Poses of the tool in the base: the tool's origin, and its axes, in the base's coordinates. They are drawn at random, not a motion.
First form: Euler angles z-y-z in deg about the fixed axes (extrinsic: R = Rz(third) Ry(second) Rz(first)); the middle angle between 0 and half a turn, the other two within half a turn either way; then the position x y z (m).
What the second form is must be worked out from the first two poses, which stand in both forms.
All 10 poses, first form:
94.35, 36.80, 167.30, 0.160, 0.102, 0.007
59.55, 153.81, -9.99, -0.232, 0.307, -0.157
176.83, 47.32, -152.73, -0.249, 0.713, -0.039
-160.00, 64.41, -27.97, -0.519, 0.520, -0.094
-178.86, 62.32, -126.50, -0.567, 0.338, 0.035
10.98, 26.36, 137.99, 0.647, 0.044, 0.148
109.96, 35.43, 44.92, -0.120, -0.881, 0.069
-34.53, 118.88, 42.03, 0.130, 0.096, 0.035
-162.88, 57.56, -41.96, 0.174, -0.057, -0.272
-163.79, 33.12, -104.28, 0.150, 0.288, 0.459
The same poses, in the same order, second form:
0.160, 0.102, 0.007, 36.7, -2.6, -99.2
-0.232, 0.307, -0.157, 157.0, 12.9, 107.8
-0.249, 0.713, -0.039, 3.4, -47.2, 22.6
-0.519, 0.520, -0.094, -35.5, -57.9, -167.9
-0.567, 0.338, 0.035, -2.2, -62.3, 56.0
0.647, 0.044, 0.148, 5.4, 25.8, 150.2
-0.120, -0.881, 0.069, 33.8, -11.4, 151.4
0.130, 0.096, 0.035, -134.2, 46.2, -83.0
0.174, -0.057, -0.272, -24.9, -53.8, 167.9
0.150, 0.288, 0.459, -10.3, -31.6, 94.9

